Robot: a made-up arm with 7 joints. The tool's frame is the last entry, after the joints. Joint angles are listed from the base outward. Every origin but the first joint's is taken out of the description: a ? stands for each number. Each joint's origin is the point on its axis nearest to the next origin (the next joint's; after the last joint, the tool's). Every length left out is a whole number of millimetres.
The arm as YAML. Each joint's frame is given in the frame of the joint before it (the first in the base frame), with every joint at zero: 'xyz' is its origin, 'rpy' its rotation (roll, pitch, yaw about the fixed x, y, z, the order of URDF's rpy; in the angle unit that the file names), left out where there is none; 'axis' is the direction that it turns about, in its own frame. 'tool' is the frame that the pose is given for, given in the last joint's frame.
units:
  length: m
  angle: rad
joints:
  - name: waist
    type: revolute
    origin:
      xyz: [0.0, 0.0, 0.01]
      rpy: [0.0, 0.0, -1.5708]
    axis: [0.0, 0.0, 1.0]
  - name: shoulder
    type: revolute
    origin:
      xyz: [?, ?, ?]
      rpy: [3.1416, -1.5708, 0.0]
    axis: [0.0, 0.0, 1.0]
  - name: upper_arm
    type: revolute
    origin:
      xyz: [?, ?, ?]
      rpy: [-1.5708, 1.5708, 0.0]
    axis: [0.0, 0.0, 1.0]
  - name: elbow
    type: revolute
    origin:
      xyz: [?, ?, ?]
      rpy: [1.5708, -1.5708, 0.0]
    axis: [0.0, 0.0, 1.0]
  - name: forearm
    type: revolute
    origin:
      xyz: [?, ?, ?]
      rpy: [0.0, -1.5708, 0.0]
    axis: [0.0, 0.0, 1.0]
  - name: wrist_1
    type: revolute
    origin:
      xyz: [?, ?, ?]
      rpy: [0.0, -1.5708, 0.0]
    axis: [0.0, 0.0, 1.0]
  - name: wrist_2
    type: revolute
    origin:
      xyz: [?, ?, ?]
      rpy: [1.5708, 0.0, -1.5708]
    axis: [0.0, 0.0, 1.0]
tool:
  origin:
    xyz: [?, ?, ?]
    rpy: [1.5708, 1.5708, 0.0]
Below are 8 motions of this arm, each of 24 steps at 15 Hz.
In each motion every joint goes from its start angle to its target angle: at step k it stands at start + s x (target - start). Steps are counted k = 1, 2, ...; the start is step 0. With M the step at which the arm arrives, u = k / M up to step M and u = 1 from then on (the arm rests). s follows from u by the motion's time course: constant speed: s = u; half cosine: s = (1 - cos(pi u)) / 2; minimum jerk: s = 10 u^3 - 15 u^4 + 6 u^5.
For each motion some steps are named. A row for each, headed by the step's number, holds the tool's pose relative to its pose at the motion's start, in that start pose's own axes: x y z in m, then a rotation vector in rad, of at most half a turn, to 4 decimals.
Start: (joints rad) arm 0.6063 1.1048 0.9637 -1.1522 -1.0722 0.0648 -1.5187
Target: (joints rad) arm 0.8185 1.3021 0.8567 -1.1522 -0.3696 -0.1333 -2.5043
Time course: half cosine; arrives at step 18
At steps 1, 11, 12, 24:
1: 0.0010 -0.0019 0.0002 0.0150 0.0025 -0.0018
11: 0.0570 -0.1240 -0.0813 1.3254 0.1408 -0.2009
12: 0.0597 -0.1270 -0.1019 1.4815 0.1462 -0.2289
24: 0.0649 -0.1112 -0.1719 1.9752 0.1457 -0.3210

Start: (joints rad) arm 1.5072 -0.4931 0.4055 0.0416 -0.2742 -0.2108 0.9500
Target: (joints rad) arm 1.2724 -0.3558 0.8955 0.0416 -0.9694 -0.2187 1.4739
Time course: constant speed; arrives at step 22
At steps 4, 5, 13, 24:
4: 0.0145 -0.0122 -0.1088 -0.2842 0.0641 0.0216
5: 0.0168 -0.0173 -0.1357 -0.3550 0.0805 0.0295
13: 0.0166 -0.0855 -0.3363 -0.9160 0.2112 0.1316
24: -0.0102 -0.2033 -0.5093 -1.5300 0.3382 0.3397

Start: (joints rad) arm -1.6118 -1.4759 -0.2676 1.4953 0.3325 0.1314 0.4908
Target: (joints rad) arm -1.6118 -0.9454 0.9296 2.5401 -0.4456 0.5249 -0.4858
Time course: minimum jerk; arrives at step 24
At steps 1, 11, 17, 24:
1: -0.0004 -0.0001 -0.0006 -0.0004 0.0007 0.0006
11: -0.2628 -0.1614 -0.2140 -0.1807 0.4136 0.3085
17: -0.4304 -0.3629 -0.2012 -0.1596 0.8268 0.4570
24: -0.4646 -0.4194 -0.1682 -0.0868 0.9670 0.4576

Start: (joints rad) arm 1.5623 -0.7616 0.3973 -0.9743 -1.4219 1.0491 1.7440
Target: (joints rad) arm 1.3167 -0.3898 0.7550 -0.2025 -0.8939 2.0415 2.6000
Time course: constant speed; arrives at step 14
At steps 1, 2, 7, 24:
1: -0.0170 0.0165 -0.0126 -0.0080 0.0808 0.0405
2: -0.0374 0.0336 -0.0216 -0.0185 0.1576 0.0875
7: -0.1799 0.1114 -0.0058 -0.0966 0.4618 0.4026
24: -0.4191 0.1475 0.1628 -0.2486 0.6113 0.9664

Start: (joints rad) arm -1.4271 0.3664 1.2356 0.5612 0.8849 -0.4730 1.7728
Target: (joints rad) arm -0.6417 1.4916 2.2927 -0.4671 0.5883 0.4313 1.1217
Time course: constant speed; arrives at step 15
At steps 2, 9, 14, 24:
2: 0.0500 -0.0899 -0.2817 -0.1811 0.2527 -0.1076
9: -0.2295 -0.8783 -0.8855 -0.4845 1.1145 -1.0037
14: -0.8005 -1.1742 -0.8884 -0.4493 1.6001 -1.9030
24: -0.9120 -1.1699 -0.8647 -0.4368 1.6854 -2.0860

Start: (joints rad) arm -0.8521 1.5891 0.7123 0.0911 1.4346 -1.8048 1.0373
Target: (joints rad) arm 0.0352 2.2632 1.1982 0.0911 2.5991 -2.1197 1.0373
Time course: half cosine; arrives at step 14
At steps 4, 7, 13, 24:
4: 0.1647 -0.1814 0.0160 -0.1708 -0.2527 -0.1418
7: 0.3371 -0.5119 0.1156 -0.4963 -0.6487 -0.3596
13: 0.3308 -0.9723 0.3764 -1.1251 -1.1801 -0.6356
24: 0.3266 -0.9817 0.3836 -1.1434 -1.1918 -0.6413

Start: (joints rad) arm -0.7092 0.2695 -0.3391 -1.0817 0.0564 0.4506 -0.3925
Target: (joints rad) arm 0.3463 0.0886 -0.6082 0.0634 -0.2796 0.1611 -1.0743
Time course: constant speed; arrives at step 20
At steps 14, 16, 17, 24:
14: -0.4753 -0.3037 0.2631 0.0051 1.2698 1.0666
16: -0.5182 -0.3661 0.3348 0.0091 1.4971 1.1587
17: -0.5355 -0.3980 0.3739 0.0100 1.6143 1.1974
24: -0.5687 -0.4942 0.5028 0.0057 1.9788 1.2814

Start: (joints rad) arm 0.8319 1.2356 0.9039 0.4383 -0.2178 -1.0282 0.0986
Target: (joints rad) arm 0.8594 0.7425 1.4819 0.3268 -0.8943 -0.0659 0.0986
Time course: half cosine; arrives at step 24
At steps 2, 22, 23, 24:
2: -0.0038 0.0020 -0.0122 -0.0032 0.0199 -0.0079
22: -0.3233 0.0746 -0.2613 -0.8477 0.7002 -0.2760
23: -0.3258 0.0760 -0.2588 -0.8651 0.6999 -0.2773
24: -0.3266 0.0765 -0.2580 -0.8709 0.6998 -0.2777

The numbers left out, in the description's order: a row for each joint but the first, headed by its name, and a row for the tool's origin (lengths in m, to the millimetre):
shoulder: -0.21 0.1 0.0
upper_arm: -0.05 -0.26 0.0
elbow: 0.37 0.03 0.0
forearm: 0.03 -0.32 0.0
wrist_1: -0.28 0.01 0.0
wrist_2: 0.37 0.18 0.0
tool: 0.09 -0.07 0.0

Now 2 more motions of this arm.
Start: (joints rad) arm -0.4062 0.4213 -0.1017 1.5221 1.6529 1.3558 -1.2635
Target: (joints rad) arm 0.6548 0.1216 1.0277 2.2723 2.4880 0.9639 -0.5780
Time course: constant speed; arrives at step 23
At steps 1, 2, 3, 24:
1: -0.0110 -0.0393 0.0150 -0.0869 0.0007 -0.0692
2: -0.0247 -0.0771 0.0326 -0.1724 0.0008 -0.1391
3: -0.0408 -0.1127 0.0525 -0.2565 0.0002 -0.2096
24: -0.6471 -0.1761 0.4456 -1.3269 -0.4834 -1.6362

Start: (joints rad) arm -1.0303 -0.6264 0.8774 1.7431 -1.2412 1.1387 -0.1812
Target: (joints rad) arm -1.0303 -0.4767 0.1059 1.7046 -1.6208 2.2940 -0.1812
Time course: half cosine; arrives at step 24
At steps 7, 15, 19, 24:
7: -0.0047 -0.1397 0.0801 -0.0238 -0.1840 -0.3457
15: -0.2126 -0.3636 0.2176 0.0031 -0.6817 -1.2056
19: -0.3265 -0.3816 0.2232 0.0573 -0.9033 -1.5486
24: -0.3777 -0.3754 0.2137 0.0960 -1.0187 -1.7166

